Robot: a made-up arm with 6 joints. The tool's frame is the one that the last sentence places. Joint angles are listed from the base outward.
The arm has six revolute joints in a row. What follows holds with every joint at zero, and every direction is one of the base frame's. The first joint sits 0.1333 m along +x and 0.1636 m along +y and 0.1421 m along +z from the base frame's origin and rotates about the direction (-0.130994, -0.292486, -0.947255). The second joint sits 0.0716 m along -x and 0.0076 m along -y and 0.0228 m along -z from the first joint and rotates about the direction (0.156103, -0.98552, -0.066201). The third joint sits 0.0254 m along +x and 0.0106 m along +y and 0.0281 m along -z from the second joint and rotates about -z. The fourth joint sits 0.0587 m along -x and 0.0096 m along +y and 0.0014 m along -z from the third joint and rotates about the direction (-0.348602, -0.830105, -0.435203). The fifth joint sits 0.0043 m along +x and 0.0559 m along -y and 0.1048 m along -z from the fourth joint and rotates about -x. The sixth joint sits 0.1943 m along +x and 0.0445 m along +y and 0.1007 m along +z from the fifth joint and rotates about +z. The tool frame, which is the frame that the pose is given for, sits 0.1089 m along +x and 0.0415 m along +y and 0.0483 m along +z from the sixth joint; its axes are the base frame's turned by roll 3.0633, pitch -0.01 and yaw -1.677 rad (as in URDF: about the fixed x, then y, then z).
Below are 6 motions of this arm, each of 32 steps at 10 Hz.
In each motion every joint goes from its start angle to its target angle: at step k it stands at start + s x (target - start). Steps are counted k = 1, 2, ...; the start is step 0. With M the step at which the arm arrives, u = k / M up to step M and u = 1 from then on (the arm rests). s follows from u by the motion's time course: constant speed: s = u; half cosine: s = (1 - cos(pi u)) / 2; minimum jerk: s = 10 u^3 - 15 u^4 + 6 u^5.
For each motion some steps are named. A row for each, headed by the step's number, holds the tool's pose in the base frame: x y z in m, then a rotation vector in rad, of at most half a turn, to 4 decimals.
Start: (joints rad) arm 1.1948 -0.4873 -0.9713 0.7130 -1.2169 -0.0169
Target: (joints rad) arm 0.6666 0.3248 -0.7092 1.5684 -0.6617 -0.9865
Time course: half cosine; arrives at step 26
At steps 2, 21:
2: 0.2168 -0.0344 0.2619 -1.2792 1.5837 0.3387
21: -0.1040 0.0992 0.3530 -0.5262 1.3680 -0.5277

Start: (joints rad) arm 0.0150 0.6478 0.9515 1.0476 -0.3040 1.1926
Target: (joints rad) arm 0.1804 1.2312 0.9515 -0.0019 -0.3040 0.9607
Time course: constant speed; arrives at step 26
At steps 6, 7, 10, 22, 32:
6: 0.0151 0.1206 0.2972 -1.1127 2.0931 -1.3411
7: 0.0147 0.1152 0.2952 -1.1057 2.0606 -1.3117
10: 0.0150 0.0998 0.2894 -1.0879 1.9593 -1.2288
22: 0.0346 0.0553 0.2755 -1.0731 1.5166 -0.9658
32: 0.0457 0.0476 0.2775 -1.0901 1.3619 -0.8989

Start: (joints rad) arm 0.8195 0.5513 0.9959 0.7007 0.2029 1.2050
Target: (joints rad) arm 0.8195 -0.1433 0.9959 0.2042 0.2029 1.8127
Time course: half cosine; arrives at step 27
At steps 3, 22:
3: 0.0908 0.0976 0.2726 0.3382 -2.7519 0.9543
22: 0.1981 0.0886 0.1322 1.6569 -2.2103 -0.0002

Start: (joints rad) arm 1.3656 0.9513 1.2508 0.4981 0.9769 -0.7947
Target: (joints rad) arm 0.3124 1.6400 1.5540 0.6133 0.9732 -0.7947
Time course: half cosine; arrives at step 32
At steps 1, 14, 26, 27, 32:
1: -0.1191 0.1810 0.1697 2.7195 0.8951 -0.0510
14: -0.1291 0.1073 0.1469 2.4349 1.2454 0.1738
26: -0.0890 -0.0008 0.1001 2.0722 1.6894 0.6260
27: -0.0852 -0.0055 0.0973 2.0543 1.7108 0.6520
32: -0.0759 -0.0161 0.0906 2.0123 1.7606 0.7139

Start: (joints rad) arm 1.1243 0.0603 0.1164 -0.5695 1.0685 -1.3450
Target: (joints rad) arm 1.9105 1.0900 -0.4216 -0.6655 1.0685 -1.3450
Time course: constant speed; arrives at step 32
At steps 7, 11, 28, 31, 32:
7: 0.3162 0.0552 0.1317 -1.2044 -2.4120 1.0989
11: 0.3113 0.0529 0.1619 -1.3329 -2.3580 1.2577
28: 0.2844 0.0647 0.2531 -1.7260 -1.6995 1.9327
31: 0.2807 0.0676 0.2629 -1.7563 -1.5244 2.0223
32: 0.2795 0.0685 0.2658 -1.7633 -1.4635 2.0486

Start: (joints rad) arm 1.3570 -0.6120 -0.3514 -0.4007 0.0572 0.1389
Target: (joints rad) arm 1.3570 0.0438 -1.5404 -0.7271 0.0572 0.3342
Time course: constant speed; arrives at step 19
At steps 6, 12, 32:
6: 0.3846 0.2032 0.0024 1.8641 -2.2839 -0.7050
12: 0.3626 0.2931 -0.0060 2.1976 -1.7492 -0.4843
32: 0.2877 0.3494 -0.0619 2.2545 -1.0834 -0.3087

